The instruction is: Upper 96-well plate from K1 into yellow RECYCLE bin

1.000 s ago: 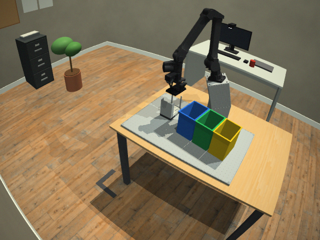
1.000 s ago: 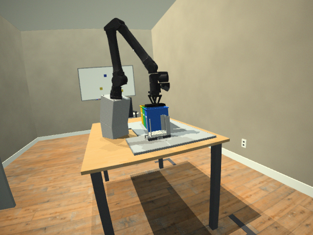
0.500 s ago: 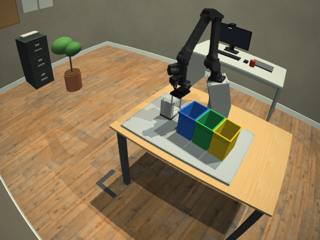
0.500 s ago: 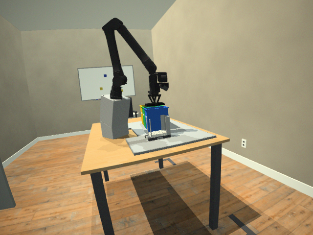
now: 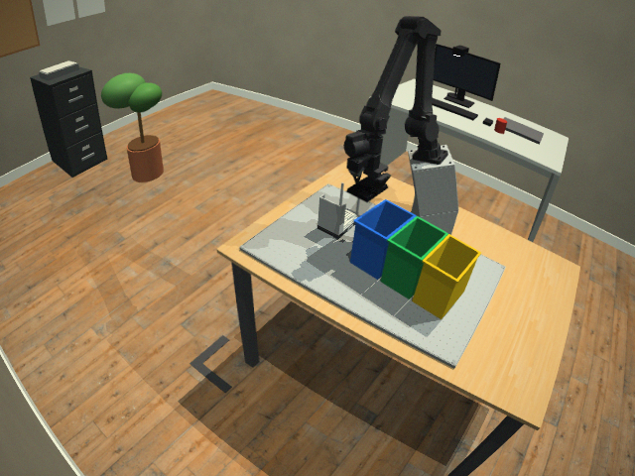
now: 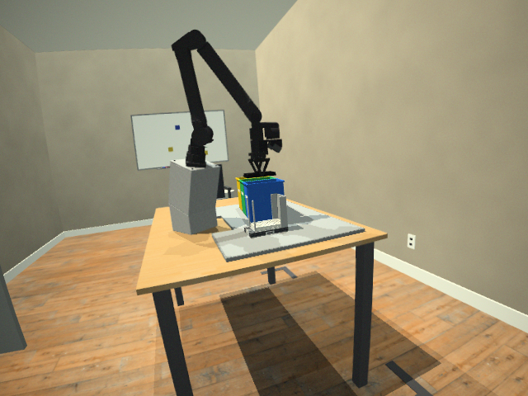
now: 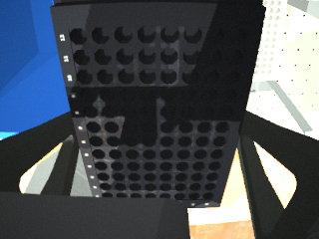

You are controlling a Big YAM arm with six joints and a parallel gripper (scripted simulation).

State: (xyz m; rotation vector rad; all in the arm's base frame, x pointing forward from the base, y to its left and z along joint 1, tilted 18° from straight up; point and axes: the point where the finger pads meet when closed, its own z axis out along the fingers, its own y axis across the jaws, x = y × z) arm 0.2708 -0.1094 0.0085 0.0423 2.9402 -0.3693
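My hand is 370 mm to the right of the yellow bin, 140 mm above it and 70 mm short of it. Also, from my hand: dark 96-well plate (right at my hand); blue bin (140 mm below, 110 mm to the left, 40 mm ahead); white plate (200 mm below, 110 mm to the right, 20 mm behind).
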